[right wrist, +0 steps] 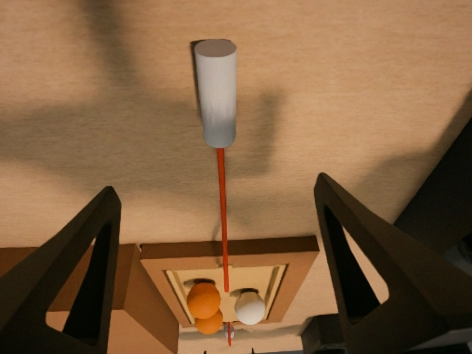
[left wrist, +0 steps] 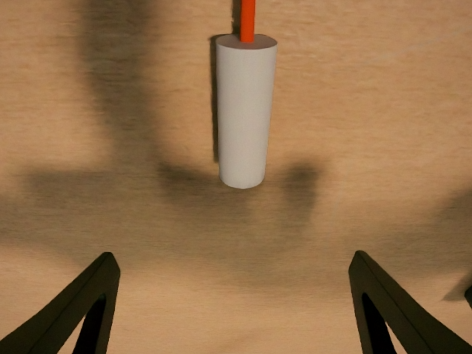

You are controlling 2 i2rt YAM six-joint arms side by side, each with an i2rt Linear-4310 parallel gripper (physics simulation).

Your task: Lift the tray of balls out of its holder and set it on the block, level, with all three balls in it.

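Frame: origin at the left arm's base, x left, y back, z up, level; centimetres.
Seen in the pictures: left gripper, fingertip midpoint: (right wrist: 228, 349) (left wrist: 233, 261); right gripper, fingertip midpoint: (right wrist: 217, 187); left arm's base at its link origin: (right wrist: 327, 346).
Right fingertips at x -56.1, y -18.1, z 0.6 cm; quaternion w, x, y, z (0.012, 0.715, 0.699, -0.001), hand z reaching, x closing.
Note:
Offsets run from my right fingertips to a thing's top centre. "pt": to the spot under its first point. Level surfaces: height alone.
In the right wrist view, the cream tray {dx +27.8, dy -1.0, dz -3.0 cm} (right wrist: 259, 276) sits in its brown holder {pt dx +14.2, dy +6.3, dz -3.6 cm} (right wrist: 295, 246) with an orange ball {dx +23.4, dy -3.6, dz +0.0 cm} (right wrist: 203, 300), a second orange ball {dx +32.0, dy -3.9, dz +0.0 cm} (right wrist: 209, 322) and a white ball {dx +27.9, dy +1.8, dz +0.0 cm} (right wrist: 250, 307) in it. A red rod {pt dx +6.9, dy -0.1, dz -4.2 cm} (right wrist: 223, 200) runs from the tray to a grey-white cylindrical handle {pt dx -3.1, dy +0.3, dz -2.8 cm} (right wrist: 218, 95). My right gripper (right wrist: 217, 187) is open and empty, with its fingertips on either side of the rod in view, below the handle. In the left wrist view, another grey-white handle {pt dx +49.6, dy -1.8, dz -2.8 cm} (left wrist: 245, 115) with an orange-red rod {pt dx +47.1, dy -1.7, dz -3.5 cm} (left wrist: 247, 20) shows above my left gripper (left wrist: 234, 255), which is open and empty.
A brown block {dx +27.2, dy -16.9, dz +1.4 cm} (right wrist: 150, 320) stands left of the holder in the right wrist view, partly hidden by the left finger. A large black object {pt dx +6.4, dy +15.7, dz -3.0 cm} (right wrist: 437, 195) stands at the right edge, and a dark shape {dx +56.1, dy +18.1, dz -0.6 cm} (right wrist: 325, 330) shows at the lower right. Soft shadows cross the wooden table {dz -4.6 cm} (left wrist: 375, 125).

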